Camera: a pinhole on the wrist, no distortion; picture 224 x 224 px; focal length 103.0 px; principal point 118.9 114.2 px. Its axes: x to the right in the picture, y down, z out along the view. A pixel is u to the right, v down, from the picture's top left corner.
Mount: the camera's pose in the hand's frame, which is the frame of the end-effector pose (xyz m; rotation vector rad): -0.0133 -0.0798 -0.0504 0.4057 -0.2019 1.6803
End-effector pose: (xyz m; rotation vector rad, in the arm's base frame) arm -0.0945 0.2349 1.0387 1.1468 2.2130 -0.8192
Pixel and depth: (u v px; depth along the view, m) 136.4 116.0 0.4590
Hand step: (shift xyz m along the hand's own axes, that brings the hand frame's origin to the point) 0.0389 -0.1748 0.4025
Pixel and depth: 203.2 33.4 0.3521
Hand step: 0.2803 0.1006 0.3552
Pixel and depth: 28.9 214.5 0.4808
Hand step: -0.3580 -0.7114 0.2800
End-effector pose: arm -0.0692 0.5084 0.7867 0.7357 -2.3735 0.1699
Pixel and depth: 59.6 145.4 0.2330
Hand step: -0.0339 -0.2981 0.1205
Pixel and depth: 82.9 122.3 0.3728
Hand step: 0.0270 -0.3386 0.2466
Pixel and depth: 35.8 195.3 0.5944
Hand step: -0.3346 -0.8070 0.3622
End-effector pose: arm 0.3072 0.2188 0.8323 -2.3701 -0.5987 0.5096
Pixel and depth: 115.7 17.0 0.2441
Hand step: 0.2503 -0.1396 0.1487
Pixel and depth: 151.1 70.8 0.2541
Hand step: 0.1214 -0.0820 0.2030
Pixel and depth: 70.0 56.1 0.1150
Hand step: 0.0733 -0.1616 0.0285
